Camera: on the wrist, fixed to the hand. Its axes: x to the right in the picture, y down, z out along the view.
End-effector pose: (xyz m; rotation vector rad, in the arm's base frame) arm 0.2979 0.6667 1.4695 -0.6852 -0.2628 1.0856
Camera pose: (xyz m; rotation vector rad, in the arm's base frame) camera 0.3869 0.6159 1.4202 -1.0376 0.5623 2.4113
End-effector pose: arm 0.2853 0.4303 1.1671 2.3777 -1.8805 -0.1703
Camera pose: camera 0.3477 0.4400 1.2617 0.3959 -2.8034 0.1861
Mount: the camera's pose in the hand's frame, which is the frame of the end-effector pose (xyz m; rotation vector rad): 0.0027 -0.0479 -0.1031 -0.0364 0.2230 1.5282
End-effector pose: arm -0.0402 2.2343 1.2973 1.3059 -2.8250 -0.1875
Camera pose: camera 0.0017 2.1913 1.3939 -0.9192 -2.6914 -0.0218
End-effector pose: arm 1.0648 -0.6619 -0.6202 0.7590 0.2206 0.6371
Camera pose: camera 1.0469 -0.6277 -0.7272 0.7252 -0.2321 2.1652
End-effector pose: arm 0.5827 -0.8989 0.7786 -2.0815 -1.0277 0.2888
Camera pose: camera 0.6087 -0.9357 0.8830 -2.4334 0.8626 0.7208
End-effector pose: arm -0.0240 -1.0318 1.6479 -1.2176 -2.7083 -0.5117
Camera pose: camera -0.0637 -1.0962 1.7328 -2.4329 -0.9677 -0.3613
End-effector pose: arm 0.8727 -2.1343 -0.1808 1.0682 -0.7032 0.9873
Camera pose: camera 0.9188 -2.0440 -0.2324 0.1905 -1.3563 2.3016
